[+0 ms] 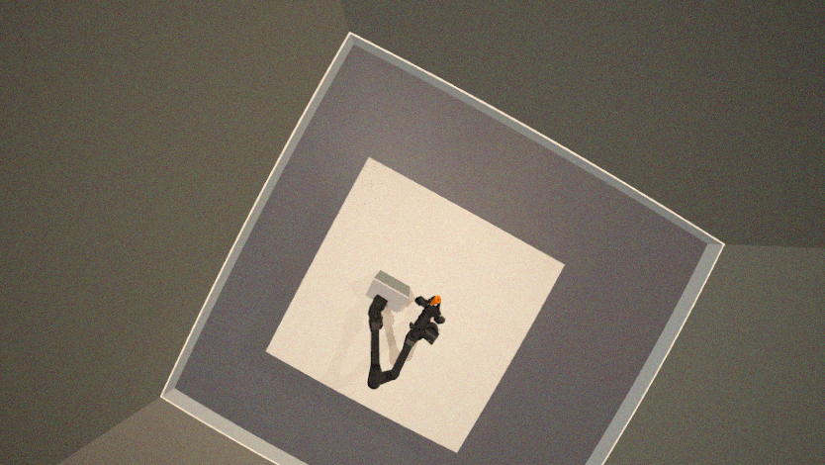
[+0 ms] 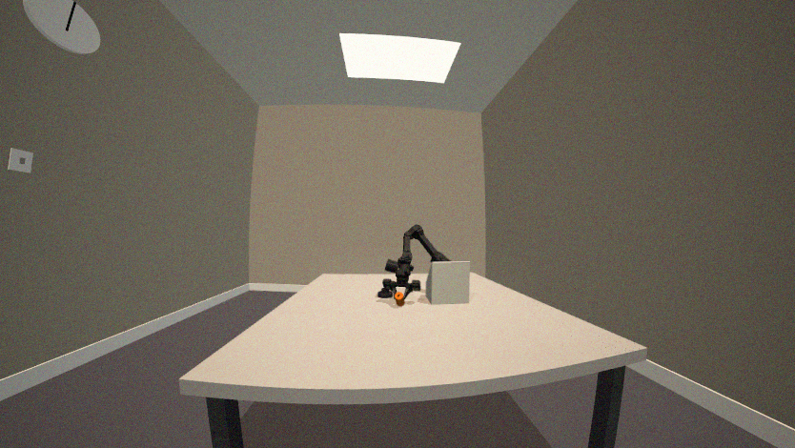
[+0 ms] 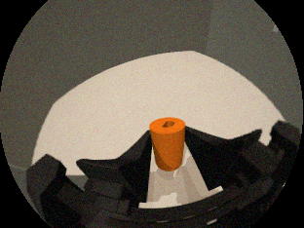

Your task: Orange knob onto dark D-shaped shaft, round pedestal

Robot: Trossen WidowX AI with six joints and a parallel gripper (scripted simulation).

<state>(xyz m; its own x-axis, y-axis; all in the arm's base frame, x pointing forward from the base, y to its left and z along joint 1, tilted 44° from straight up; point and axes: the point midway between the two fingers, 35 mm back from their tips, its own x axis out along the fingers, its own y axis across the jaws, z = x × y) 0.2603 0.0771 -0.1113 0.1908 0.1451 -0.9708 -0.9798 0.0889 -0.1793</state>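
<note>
My gripper tip is 80 mm short of the dark round pedestal, 180 mm to the left of it and 10 mm above it. From my gripper tip the other things lie so: orange knob: 20 mm to the right, 10 mm below.
</note>
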